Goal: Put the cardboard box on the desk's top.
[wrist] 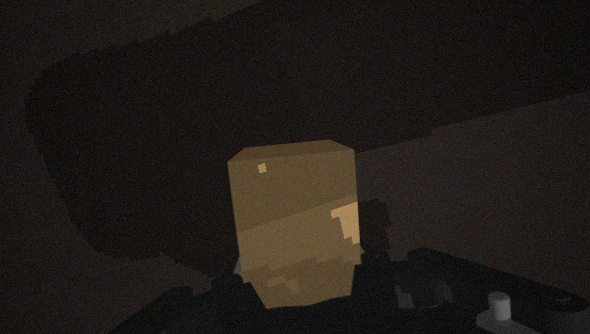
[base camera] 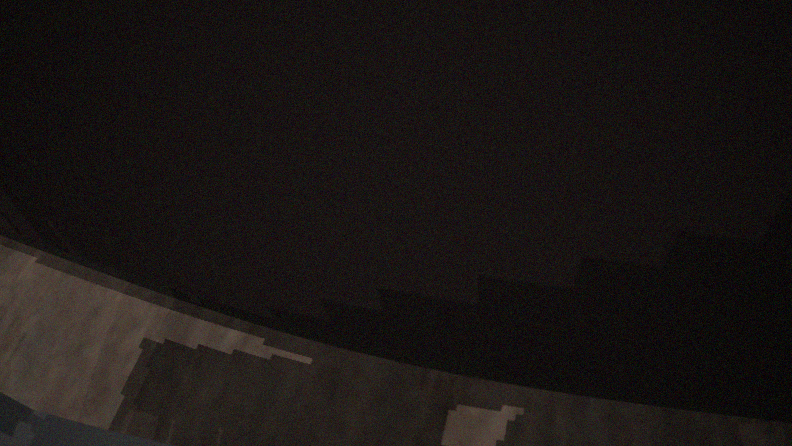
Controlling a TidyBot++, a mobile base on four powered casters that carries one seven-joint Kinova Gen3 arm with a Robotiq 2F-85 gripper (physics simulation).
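Frame: origin at the arm's base, x left, y back, z up, level; centimetres.
Where they show: gripper, fingertip midpoint: (wrist: 298,259).
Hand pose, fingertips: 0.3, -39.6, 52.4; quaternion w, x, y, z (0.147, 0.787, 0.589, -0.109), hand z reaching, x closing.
After its pixels a point has its place, as x, y, z.
The cardboard box (wrist: 297,215) @[-3.1, -36.6, 57.1] is a tan block in the lower middle of the wrist view, with a few bright patches of light on its face. My gripper (wrist: 298,259) @[0.3, -39.6, 52.4] is shut on it, with one finger against each side. The lower end of the box lies close to the dark gripper body, and the fingertips are mostly hidden by the box and the dark. The box and the gripper do not show in the base camera view. I cannot make out the desk in either view.
A dark surface (wrist: 480,200) @[0.7, -30.0, 51.3] with broad black shadows lies behind the box. In the base camera view a large, near-black area (base camera: 387,138) @[0.5, -20.2, -12.4] fills the upper part. Its curved lower edge borders a brown surface (base camera: 66,321) @[34.6, -26.0, -39.7] with lit patches. A blue-grey shape (base camera: 72,429) shows at the bottom left.
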